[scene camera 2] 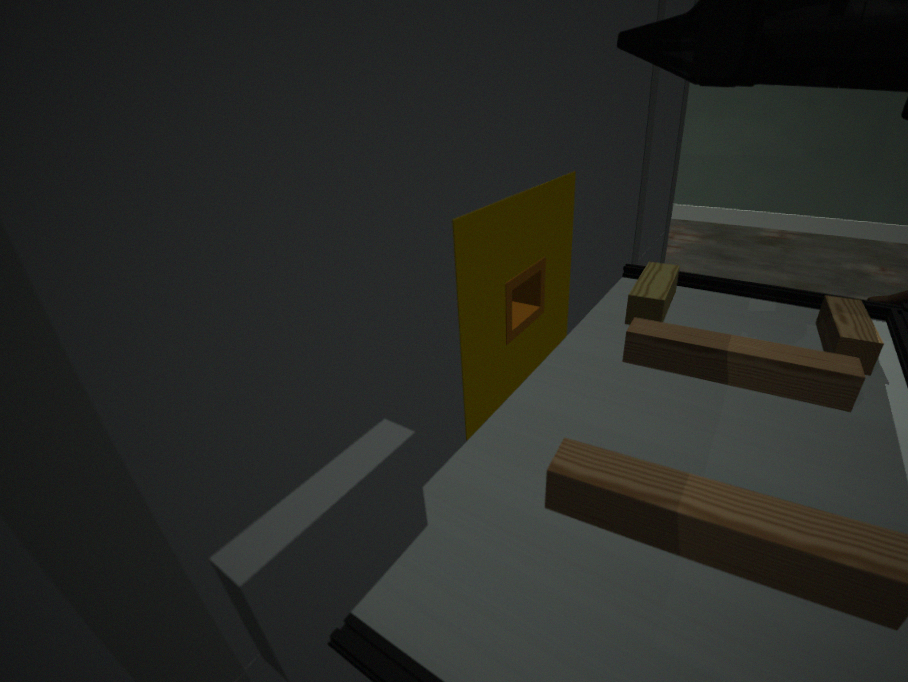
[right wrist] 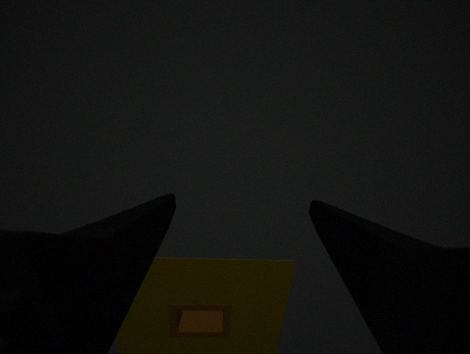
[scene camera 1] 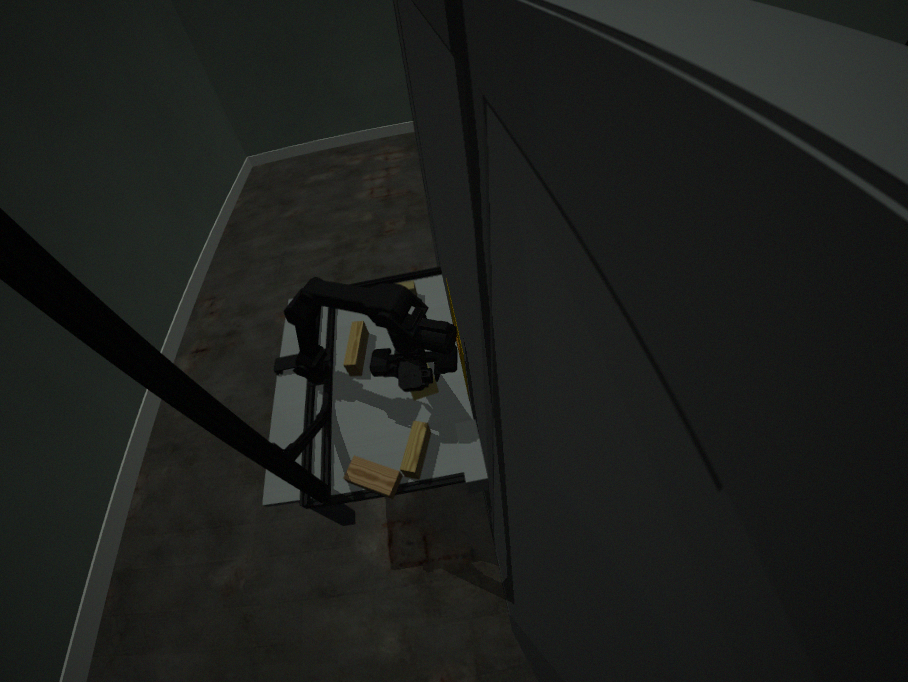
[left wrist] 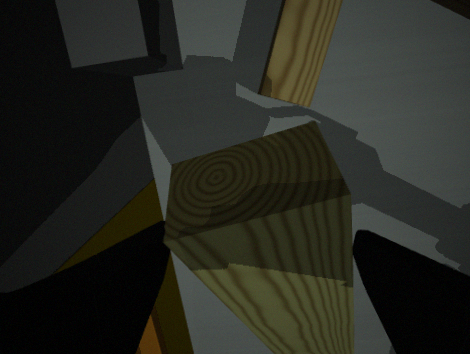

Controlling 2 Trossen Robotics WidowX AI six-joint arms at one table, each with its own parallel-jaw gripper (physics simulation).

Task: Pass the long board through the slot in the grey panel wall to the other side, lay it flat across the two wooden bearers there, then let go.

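Seen in the pictures: left gripper, fingertip midpoint: point(left wrist: 263, 236); right gripper, fingertip midpoint: point(scene camera 2: 634, 44) point(right wrist: 244, 203); left arm's base, link origin: point(scene camera 1: 318, 376).
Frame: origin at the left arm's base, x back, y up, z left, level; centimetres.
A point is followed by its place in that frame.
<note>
The long board point(scene camera 1: 425, 393) @[x -33.0, y 15.6, z -21.7 cm] point(left wrist: 270, 200) @[x -32.2, y 17.8, z -20.7 cm], pale wood with ringed end grain, is between the fingers of my left gripper point(left wrist: 263, 236) @[x -32.5, y 16.4, z -18.7 cm], which is shut on it. In scene camera 1 the arm hides most of the board. The grey panel wall point(scene camera 1: 623, 293) @[x -43.1, y 84.3, z -60.0 cm] point(scene camera 2: 293, 256) @[x -48.3, y 22.2, z -31.6 cm] has a yellow plate point(scene camera 2: 480, 293) @[x -48.3, y 13.1, z -13.1 cm] point(right wrist: 260, 295) @[x -48.3, y 14.3, z 5.0 cm] around the orange-framed slot point(scene camera 2: 507, 315) @[x -48.5, y 8.8, z -8.2 cm] point(right wrist: 173, 322) @[x -48.4, y 8.8, z -7.7 cm]. No board shows in the slot in scene camera 2. Two brown wooden bearers point(scene camera 2: 741, 359) @[x -70.1, y 1.8, z 7.0 cm] point(scene camera 2: 719, 517) @[x -71.2, y 2.5, z -18.6 cm] lie apart on the table there. My right gripper point(scene camera 2: 632, 44) @[x -56.5, y 32.9, z 0.4 cm] point(right wrist: 244, 203) @[x -56.5, y 32.9, z 0.4 cm] is open and empty, high above the table, facing the wall.
In scene camera 1, wooden blocks point(scene camera 1: 354, 350) @[x -12.7, y 4.4, z 3.7 cm] point(scene camera 1: 414, 449) @[x -27.4, y 4.4, z -30.1 cm] point(scene camera 1: 372, 475) @[x -15.9, y 1.9, z -33.9 cm] lie around the arm on the pale table point(scene camera 1: 282, 440) @[x 10.9, y -1.9, z -18.4 cm]. In scene camera 2, two more blocks point(scene camera 2: 653, 289) @[x -56.9, y 2.8, z 20.6 cm] point(scene camera 2: 849, 330) @[x -80.9, y 2.5, z 19.2 cm] lie near the far edge. A grey ledge point(scene camera 2: 315, 495) @[x -49.7, y 8.1, z -35.1 cm] stands by the wall.
</note>
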